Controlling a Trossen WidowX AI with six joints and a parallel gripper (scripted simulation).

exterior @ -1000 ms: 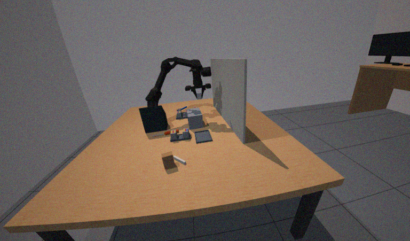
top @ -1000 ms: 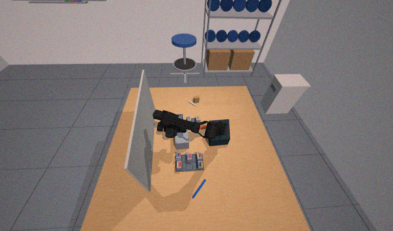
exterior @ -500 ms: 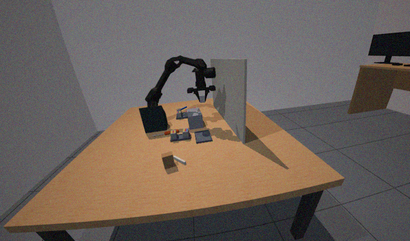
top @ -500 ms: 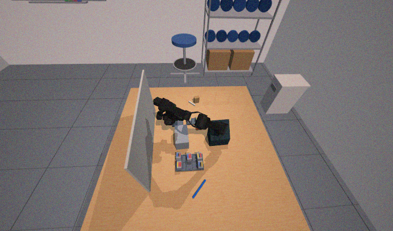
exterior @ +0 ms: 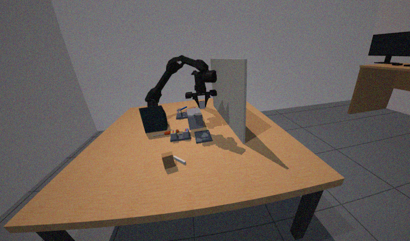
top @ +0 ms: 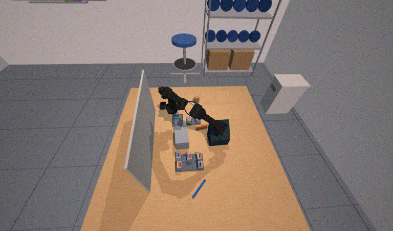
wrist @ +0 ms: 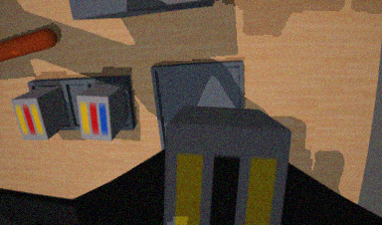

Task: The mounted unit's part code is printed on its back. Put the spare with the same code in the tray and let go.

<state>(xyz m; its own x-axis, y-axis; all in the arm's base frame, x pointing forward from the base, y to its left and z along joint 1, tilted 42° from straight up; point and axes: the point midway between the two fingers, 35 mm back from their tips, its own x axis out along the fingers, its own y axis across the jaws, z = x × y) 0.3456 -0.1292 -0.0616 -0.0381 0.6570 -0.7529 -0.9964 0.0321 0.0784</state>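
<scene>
The grey tray is 17 cm below my gripper tip, 5 cm to the right of it and 2 cm behind it. From my gripper tip the other things lie so: grey mounted unit: 15 cm to the left, 13 cm below, 6 cm behind; then grey spare: 3 cm above; then rack: 17 cm below, 16 cm behind, 3 cm to the right.
</scene>
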